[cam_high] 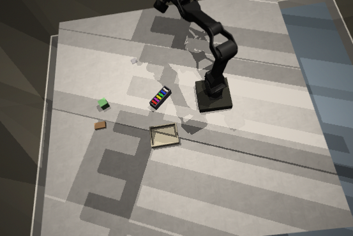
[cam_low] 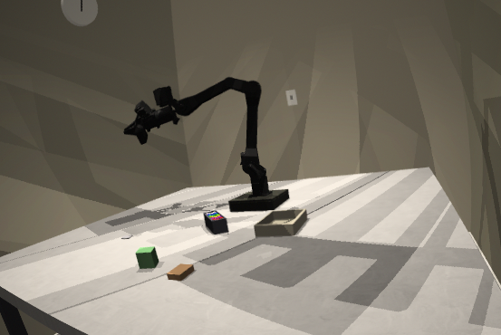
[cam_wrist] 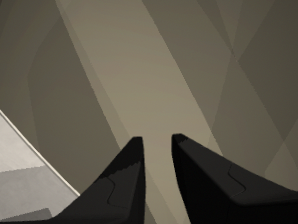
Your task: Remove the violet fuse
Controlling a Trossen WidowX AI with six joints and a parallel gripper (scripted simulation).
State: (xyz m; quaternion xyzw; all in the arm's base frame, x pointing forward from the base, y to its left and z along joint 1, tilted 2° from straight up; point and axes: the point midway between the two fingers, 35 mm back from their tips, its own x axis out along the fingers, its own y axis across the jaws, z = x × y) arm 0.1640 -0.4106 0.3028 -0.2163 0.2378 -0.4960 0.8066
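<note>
Right now the violet fuse is 420 mm to the left of my gripper tip, 310 mm below it and 120 mm ahead of it. From my gripper tip the other things lie so: beige tray (610 mm to the left, 330 mm below, 110 mm ahead); then small grey piece (340 mm below, 220 mm ahead, 140 mm to the left); then green cube (390 mm to the left, 390 mm ahead, 320 mm below).
</note>
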